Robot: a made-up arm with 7 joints. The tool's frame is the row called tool.
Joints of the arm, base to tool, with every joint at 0 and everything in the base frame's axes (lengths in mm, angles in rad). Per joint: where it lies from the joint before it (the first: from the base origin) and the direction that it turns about. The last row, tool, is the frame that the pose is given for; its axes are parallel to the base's.
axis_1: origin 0 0 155 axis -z
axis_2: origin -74 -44 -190 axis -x
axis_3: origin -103 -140 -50 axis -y
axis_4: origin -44 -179 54 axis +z
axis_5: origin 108 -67 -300 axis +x
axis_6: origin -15 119 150 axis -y
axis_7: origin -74 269 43 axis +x
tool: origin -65 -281 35
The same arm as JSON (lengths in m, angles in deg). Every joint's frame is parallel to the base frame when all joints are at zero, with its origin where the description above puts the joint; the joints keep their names.
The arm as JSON. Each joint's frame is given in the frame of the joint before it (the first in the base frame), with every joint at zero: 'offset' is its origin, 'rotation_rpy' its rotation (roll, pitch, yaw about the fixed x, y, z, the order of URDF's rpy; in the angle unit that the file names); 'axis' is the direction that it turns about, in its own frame. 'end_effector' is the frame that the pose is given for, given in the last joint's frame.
{"length_unit": "m", "angle_unit": "deg", "chain": [{"id": "axis_1", "offset": [0.0, 0.0, 0.155], "rotation_rpy": [0.0, 0.0, 0.0], "axis": [0.0, 0.0, -1.0]}, {"id": "axis_2", "offset": [-0.074, -0.044, -0.19], "rotation_rpy": [0.0, 0.0, 0.0], "axis": [-1.0, 0.0, 0.0]}, {"id": "axis_3", "offset": [-0.103, -0.14, -0.05], "rotation_rpy": [0.0, 0.0, 0.0], "axis": [0.0, -1.0, 0.0]}, {"id": "axis_4", "offset": [-0.044, -0.179, 0.054], "rotation_rpy": [0.0, 0.0, 0.0], "axis": [0.0, 0.0, 1.0]}, {"id": "axis_5", "offset": [0.108, -0.067, -0.3], "rotation_rpy": [0.0, 0.0, 0.0], "axis": [1.0, 0.0, 0.0]}, {"id": "axis_6", "offset": [-0.015, 0.119, 0.15], "rotation_rpy": [0.0, 0.0, 0.0], "axis": [0.0, -1.0, 0.0]}, {"id": "axis_7", "offset": [-0.074, 0.269, 0.043], "rotation_rpy": [0.0, 0.0, 0.0], "axis": [1.0, 0.0, 0.0]}], "end_effector": {"offset": [-0.065, -0.281, 0.035], "rotation_rpy": [0.0, 0.0, 0.0]}}
